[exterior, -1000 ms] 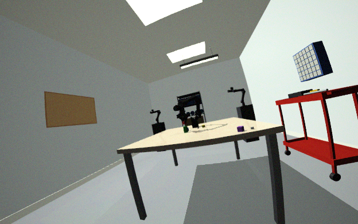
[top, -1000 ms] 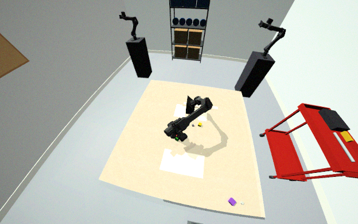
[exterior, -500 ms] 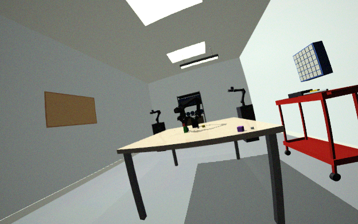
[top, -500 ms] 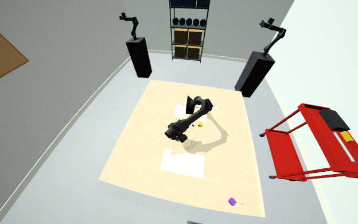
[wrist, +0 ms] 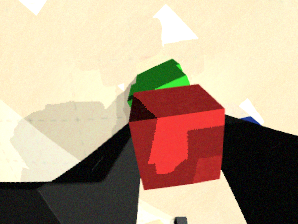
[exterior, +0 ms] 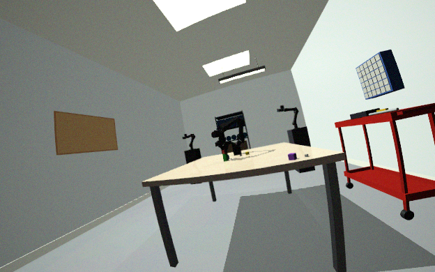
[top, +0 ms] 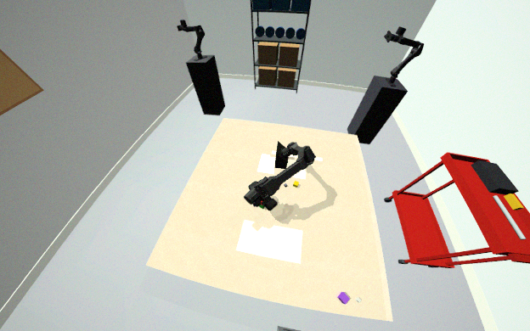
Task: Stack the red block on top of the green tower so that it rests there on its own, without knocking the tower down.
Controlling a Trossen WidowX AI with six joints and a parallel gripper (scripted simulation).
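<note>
My gripper tip is 10 mm below the red block. From my gripper tip the other things lie so: blue block 100 mm behind, 60 mm below, 20 mm to the right; small yellow block 200 mm to the left, 190 mm behind, 60 mm below; purple block 470 mm to the left, 420 mm ahead, 60 mm below.
</note>
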